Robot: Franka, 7 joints.
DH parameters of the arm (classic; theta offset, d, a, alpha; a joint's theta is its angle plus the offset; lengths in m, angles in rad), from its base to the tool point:
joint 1: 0 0.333 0 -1.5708
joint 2: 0 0 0 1.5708
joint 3: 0 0.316 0.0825 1.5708
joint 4: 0 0 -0.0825 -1.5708
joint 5: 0 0.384 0 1.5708
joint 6: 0 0 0.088 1.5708
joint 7: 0 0.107 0 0
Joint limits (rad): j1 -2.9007..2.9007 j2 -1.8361..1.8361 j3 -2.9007..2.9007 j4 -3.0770..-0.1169 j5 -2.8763..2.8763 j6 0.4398..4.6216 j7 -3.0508..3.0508
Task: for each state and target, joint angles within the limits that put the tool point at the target. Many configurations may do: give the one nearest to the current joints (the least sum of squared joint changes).
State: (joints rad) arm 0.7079 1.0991 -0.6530 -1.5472 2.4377 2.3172 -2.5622
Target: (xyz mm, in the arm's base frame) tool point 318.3 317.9 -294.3
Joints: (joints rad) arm 0.9796 1.6981 -0.1872 -1.3816 2.4343 2.2317 -2.5622
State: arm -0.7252 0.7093 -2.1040 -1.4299 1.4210 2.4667 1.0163
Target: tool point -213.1 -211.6 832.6
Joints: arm -0.5341 1.1890 -2.5715 -2.1210 1.4623 2.6050 1.0163
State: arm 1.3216 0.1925 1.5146 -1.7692 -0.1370 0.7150 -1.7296
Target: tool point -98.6 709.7 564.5
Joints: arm 1.0958 0.8060 1.1112 -0.9370 -0.3015 1.5970 -1.7296
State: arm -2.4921 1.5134 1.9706 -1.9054 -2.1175 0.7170 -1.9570
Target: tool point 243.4 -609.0 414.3
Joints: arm -2.0748 1.5178 1.9058 -1.7215 -2.2088 0.9675 -1.9570
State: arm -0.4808 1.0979 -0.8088 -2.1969 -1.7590 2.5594 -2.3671
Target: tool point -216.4 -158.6 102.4
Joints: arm -0.5999 1.2484 -0.9597 -2.8350 -1.7746 2.5331 -2.3671
